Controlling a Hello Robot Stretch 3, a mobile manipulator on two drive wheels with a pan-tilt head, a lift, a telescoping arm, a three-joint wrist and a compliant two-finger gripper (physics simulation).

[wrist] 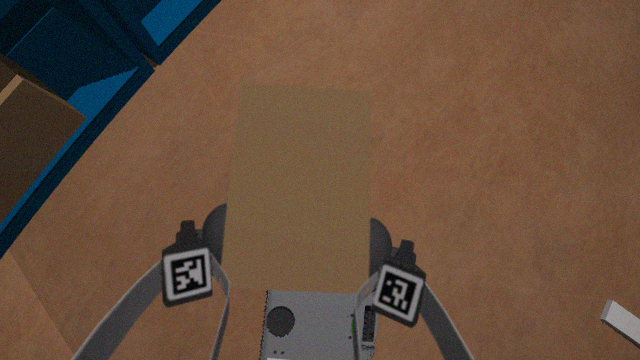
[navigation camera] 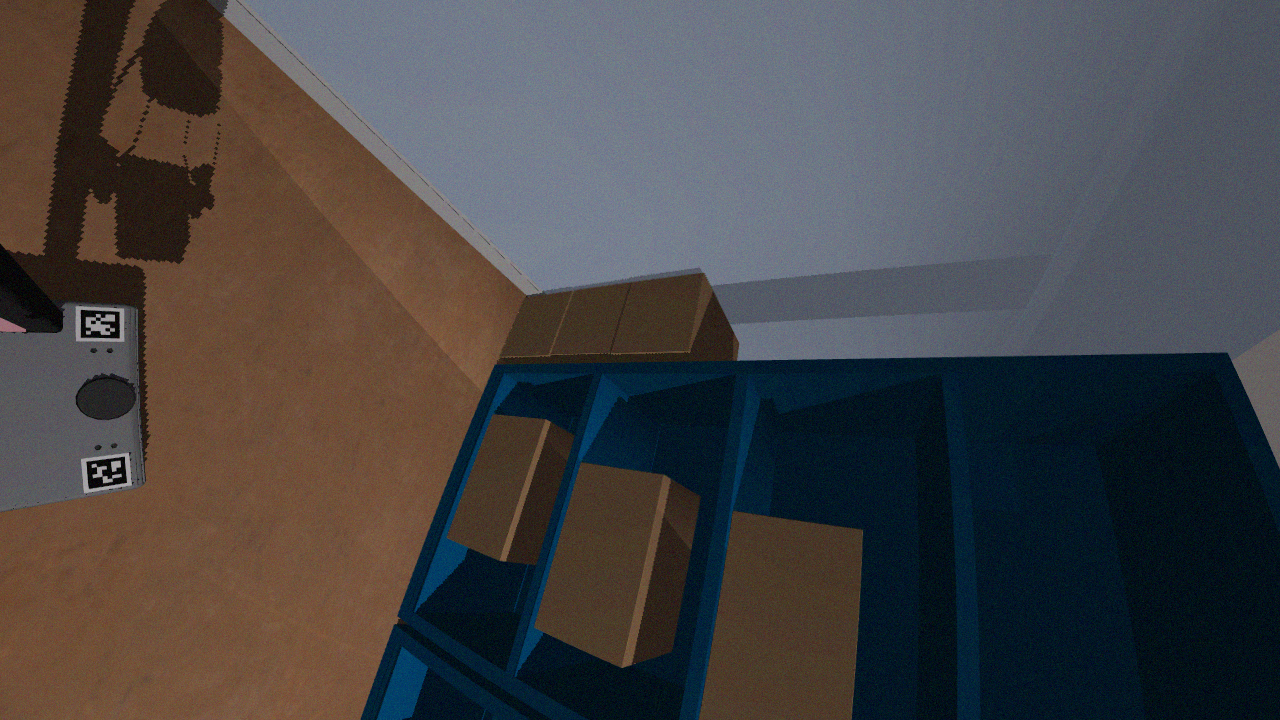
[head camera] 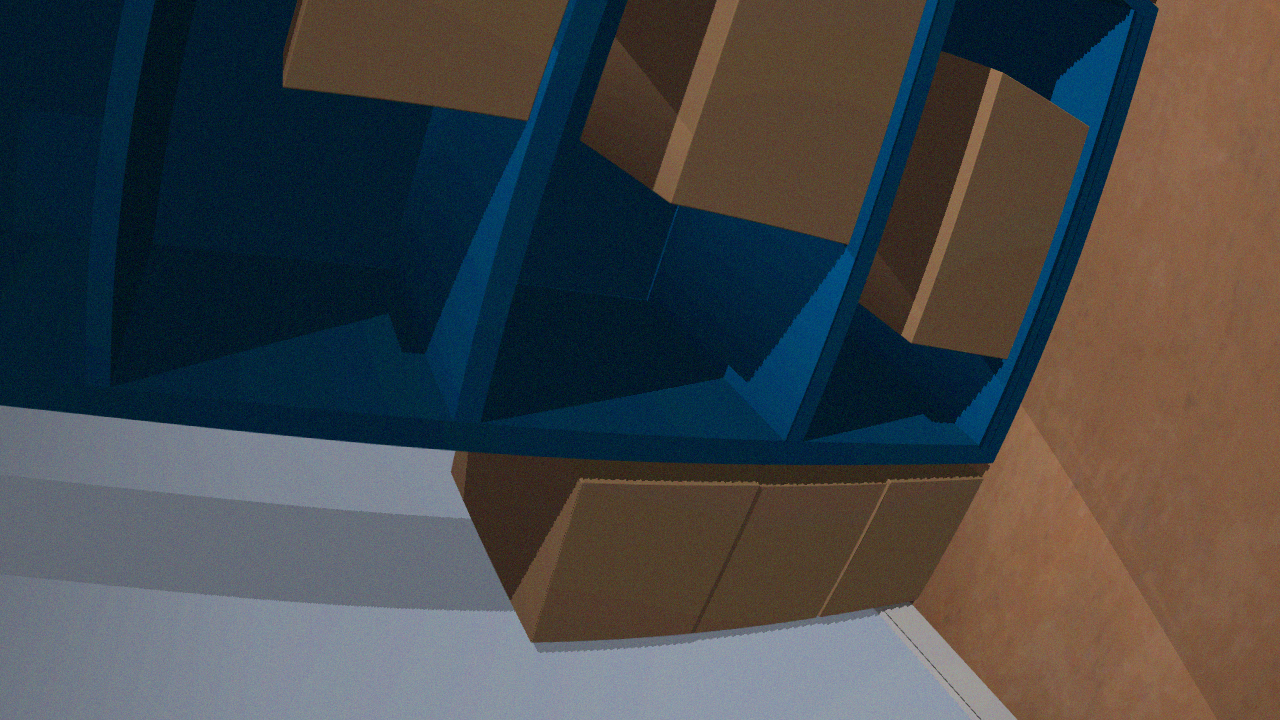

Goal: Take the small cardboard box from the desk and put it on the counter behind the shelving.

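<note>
The small cardboard box is a plain tan block in the middle of the wrist view. My gripper is shut on it, with one dark fingertip pad pressed against each side. The box is held above the brown floor and above my grey base. The blue shelving fills much of the head and navigation views, and its corner shows at the upper left of the wrist view. The desk and the counter cannot be made out. The gripper does not show in the head or navigation view.
Large cardboard boxes stand in the shelving's compartments. A row of brown boxes lies along the shelving's edge by the pale wall. A pale bar shows at the wrist view's right edge.
</note>
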